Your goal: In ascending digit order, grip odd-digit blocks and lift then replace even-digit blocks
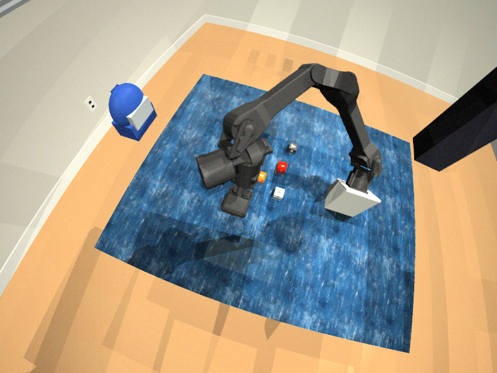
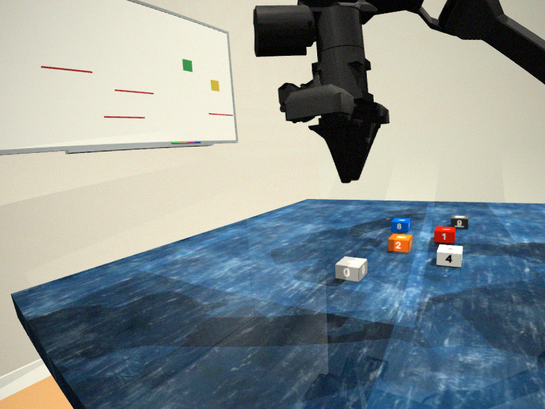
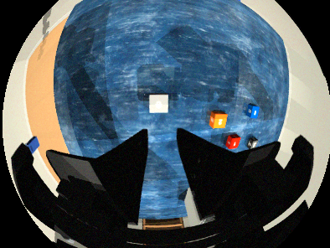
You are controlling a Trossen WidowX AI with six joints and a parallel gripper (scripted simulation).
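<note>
The red block lies 200 mm to the right of my gripper tip, 110 mm below it and 90 mm behind it. From my gripper tip the other things lie so: white block: 110 mm below, 110 mm behind, 90 mm to the right; then grey block marked 0: 110 mm below; then orange block: 130 mm to the right, 110 mm below, 30 mm behind.
</note>
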